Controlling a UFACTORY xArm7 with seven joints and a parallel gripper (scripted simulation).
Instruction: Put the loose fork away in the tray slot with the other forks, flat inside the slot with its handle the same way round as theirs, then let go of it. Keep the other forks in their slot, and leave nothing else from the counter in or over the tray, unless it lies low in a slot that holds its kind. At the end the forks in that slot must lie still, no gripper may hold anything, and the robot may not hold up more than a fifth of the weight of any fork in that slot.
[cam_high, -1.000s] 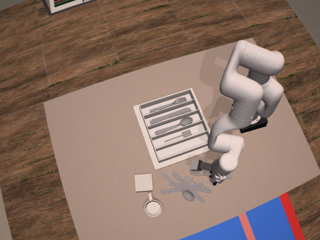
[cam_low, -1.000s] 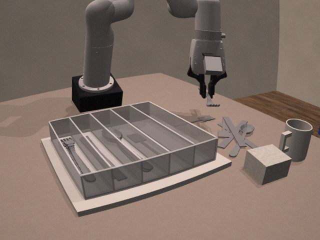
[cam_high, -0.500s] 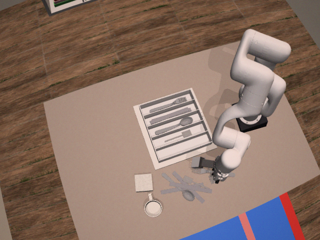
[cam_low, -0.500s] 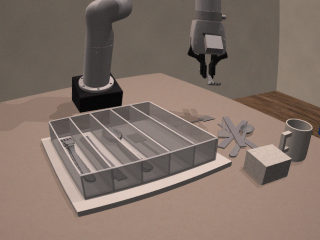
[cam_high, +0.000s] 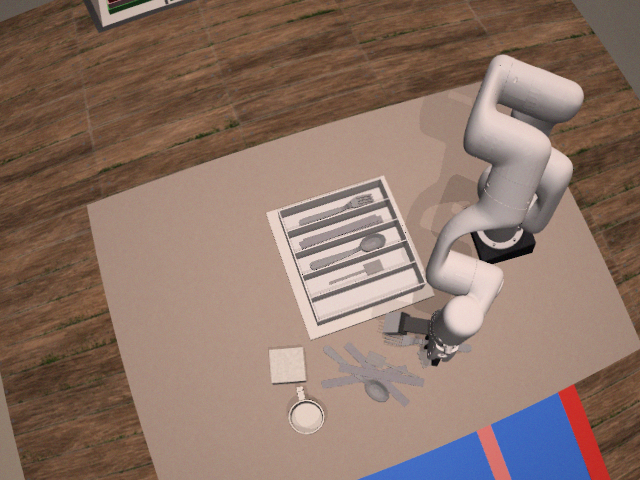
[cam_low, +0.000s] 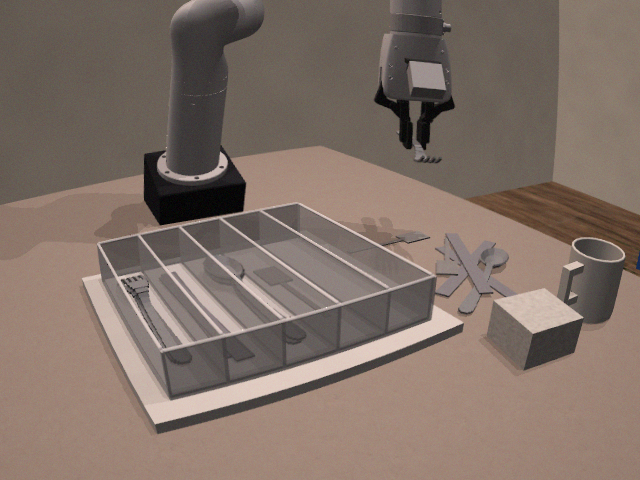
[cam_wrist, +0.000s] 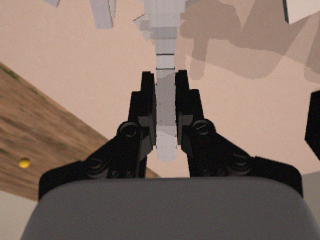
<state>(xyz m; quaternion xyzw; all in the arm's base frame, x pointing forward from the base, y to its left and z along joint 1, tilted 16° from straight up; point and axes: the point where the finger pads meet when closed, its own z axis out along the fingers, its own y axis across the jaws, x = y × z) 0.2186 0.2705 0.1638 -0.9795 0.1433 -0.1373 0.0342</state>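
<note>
My hand is 280 mm to the left of the tray, 130 mm short of it and 110 mm above it. From my hand the other things lie so: mug: 290 mm ahead, 130 mm below, 110 mm to the left; block: 320 mm ahead, 140 mm below, 10 mm to the right.
</note>
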